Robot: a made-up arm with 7 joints.
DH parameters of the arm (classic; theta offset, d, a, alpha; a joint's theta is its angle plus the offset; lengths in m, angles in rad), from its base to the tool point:
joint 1: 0 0.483 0 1.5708
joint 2: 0 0.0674 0 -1.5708
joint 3: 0 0.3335 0.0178 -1.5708
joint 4: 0 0.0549 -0.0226 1.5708
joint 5: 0 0.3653 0 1.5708
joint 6: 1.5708 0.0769 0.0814 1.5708
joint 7: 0 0.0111 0 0
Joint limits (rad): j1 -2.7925..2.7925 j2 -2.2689..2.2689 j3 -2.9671..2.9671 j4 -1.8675..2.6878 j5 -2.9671..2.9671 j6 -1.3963..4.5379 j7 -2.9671..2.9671
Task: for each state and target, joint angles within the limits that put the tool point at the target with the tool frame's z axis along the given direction. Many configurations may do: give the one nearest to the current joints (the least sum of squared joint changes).
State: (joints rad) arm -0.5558 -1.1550 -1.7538 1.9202 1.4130 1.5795 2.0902
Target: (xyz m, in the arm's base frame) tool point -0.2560 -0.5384 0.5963 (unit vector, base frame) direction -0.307 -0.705 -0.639
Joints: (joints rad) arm -0.9895 -1.0129 -1.4069 1.4802 1.4935 0.8611 2.0902
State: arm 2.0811 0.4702 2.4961 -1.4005 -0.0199 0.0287 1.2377
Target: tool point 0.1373 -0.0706 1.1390 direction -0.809 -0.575 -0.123
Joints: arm 1.4323 0.6188 2.8075 -0.9531 -0.5847 -0.5287 1.2377
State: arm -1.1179 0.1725 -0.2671 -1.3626 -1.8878 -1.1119 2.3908
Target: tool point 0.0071 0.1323 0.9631 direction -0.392 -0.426 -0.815
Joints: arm -1.2749 -0.6146 -0.1994 -1.2793 -2.1882 -1.1287 2.3908
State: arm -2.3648 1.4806 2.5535 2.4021 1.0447 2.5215 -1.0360
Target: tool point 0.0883 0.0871 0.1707 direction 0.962 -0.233 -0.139
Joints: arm -2.0859 1.8767 2.7936 1.8997 1.1387 2.8831 -1.0360
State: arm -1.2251 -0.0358 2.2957 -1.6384 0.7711 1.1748 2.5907
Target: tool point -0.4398 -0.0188 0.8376 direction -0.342 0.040 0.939
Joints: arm -1.8665 0.3060 2.1456 -1.5145 -0.1200 0.5451 2.5907
